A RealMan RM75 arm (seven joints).
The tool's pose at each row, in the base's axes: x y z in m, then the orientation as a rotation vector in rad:
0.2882 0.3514 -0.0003 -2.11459 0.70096 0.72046
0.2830 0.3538 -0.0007 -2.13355 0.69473 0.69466
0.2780 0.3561 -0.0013 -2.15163 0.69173 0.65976
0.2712 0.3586 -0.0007 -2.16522 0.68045 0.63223
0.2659 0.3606 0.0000 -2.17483 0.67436 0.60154
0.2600 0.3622 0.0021 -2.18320 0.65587 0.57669
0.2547 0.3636 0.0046 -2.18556 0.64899 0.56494
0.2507 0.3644 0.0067 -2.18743 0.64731 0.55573
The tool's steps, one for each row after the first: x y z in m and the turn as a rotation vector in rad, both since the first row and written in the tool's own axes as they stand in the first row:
-0.0039 0.0024 0.0035 -0.00632 0.02074 -0.01446
-0.0074 0.0049 0.0069 -0.00844 0.04775 -0.02980
-0.0131 0.0078 0.0104 -0.01016 0.06562 -0.04816
-0.0177 0.0100 0.0130 -0.00723 0.08576 -0.06381
-0.0236 0.0121 0.0146 -0.00620 0.09752 -0.08617
-0.0293 0.0137 0.0158 -0.00430 0.10315 -0.09539
-0.0337 0.0150 0.0163 -0.00267 0.10891 -0.09994

